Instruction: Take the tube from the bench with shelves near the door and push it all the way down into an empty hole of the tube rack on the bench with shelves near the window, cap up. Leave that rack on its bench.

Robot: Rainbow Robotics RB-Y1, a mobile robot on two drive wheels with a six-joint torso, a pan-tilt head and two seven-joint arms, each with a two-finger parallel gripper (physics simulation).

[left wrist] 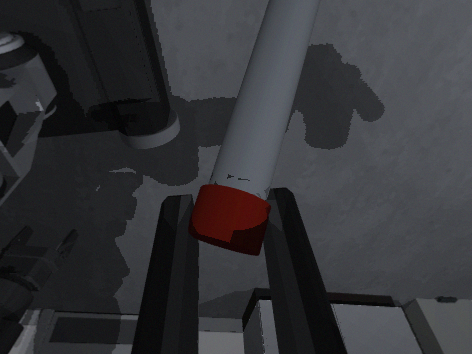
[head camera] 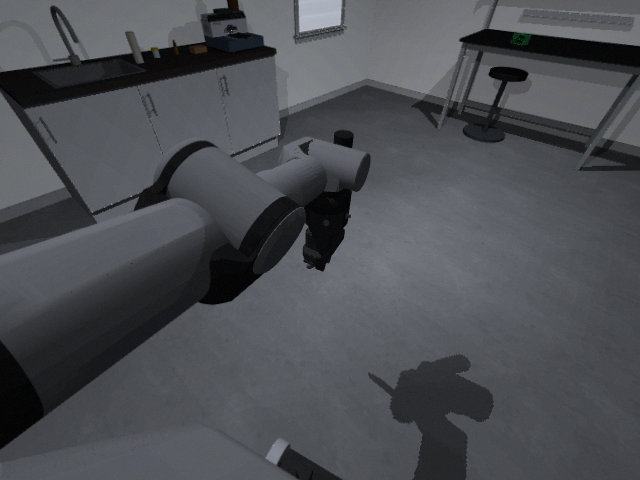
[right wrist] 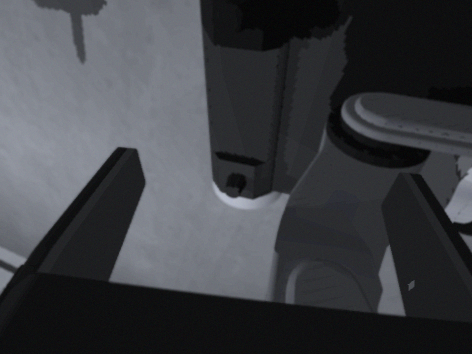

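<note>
My left gripper [head camera: 316, 264] [left wrist: 228, 212] is shut on the tube, pointing down over open floor. The tube [left wrist: 265, 100] has a grey-white body and a red cap [left wrist: 227, 215]; the cap end is between the fingers and the body runs away toward the top of the left wrist view. The tube cannot be made out in the head view. My right gripper [right wrist: 263, 177] is open, with nothing between its fingers. A small green rack [head camera: 520, 39] stands on the black-topped bench [head camera: 578, 49] at the upper right of the head view, far from the left gripper. Its holes are too small to tell.
A black stool [head camera: 508, 74] stands at that bench's front. A sink counter [head camera: 175, 67] with white cabinets runs along the upper left, bearing small items and a blue-based device [head camera: 235, 41]. A window [head camera: 319, 14] is in the wall between them. The robot's base [right wrist: 245, 115] shows below the right gripper.
</note>
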